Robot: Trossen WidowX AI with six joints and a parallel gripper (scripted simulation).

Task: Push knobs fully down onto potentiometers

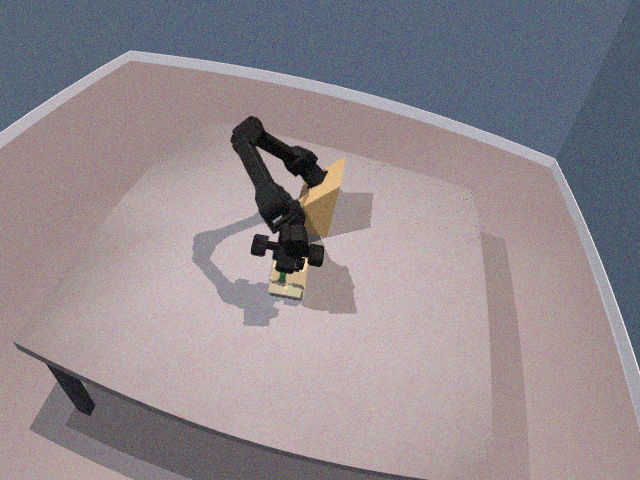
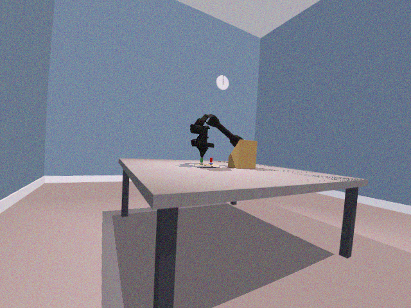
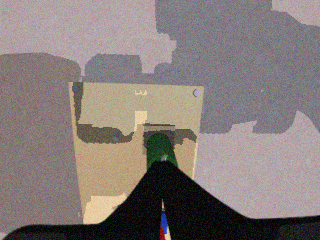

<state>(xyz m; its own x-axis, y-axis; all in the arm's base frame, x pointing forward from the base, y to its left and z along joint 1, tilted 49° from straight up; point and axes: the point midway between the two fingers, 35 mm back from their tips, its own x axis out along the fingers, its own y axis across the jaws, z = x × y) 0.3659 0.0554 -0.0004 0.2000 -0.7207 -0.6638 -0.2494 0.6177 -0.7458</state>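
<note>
Right now my gripper tip is 1 cm above the green knob. From my gripper tip the other things lie so: red knob: 8 cm behind, 2 cm to the right, 1 cm below.
</note>
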